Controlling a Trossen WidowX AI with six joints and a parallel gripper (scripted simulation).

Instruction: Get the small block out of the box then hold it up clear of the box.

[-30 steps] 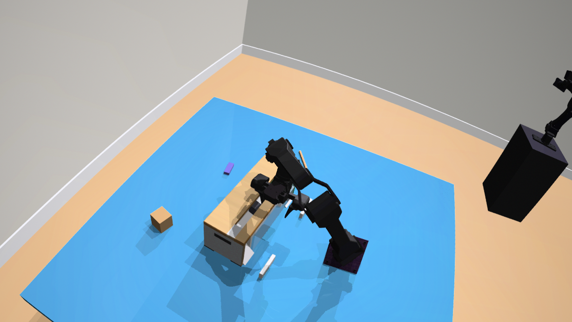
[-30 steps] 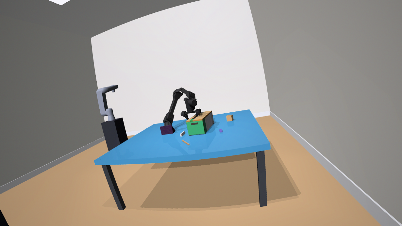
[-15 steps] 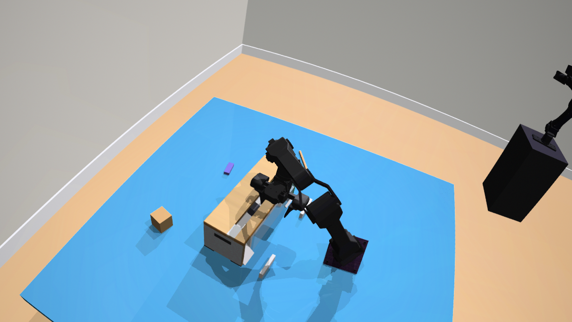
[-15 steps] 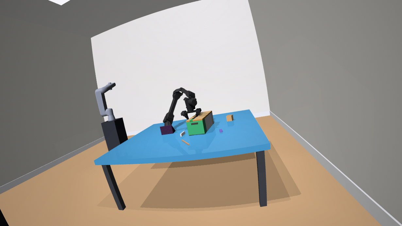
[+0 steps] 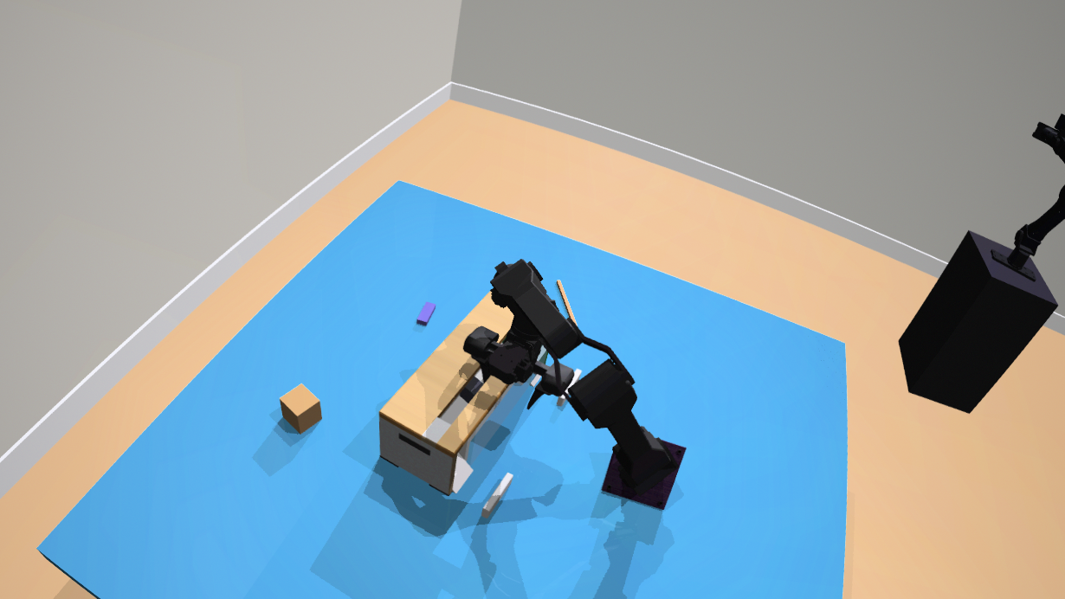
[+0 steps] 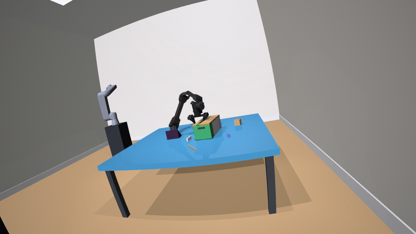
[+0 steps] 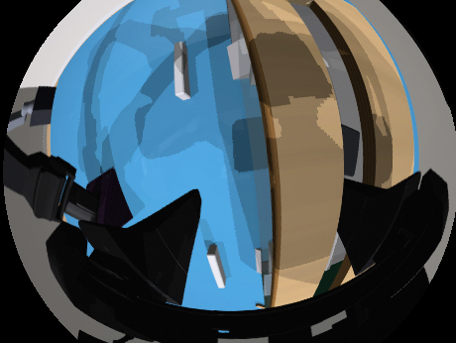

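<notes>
Now: the box 3 cm below my gripper tip, 3 cm ahead of it and 1 cm to the right of it. From my gripper tip the other things lie so: tan cube 34 cm ahead, 15 cm to the left, 6 cm below; tan stick 39 cm to the right, 8 cm below, 2 cm behind.
</notes>
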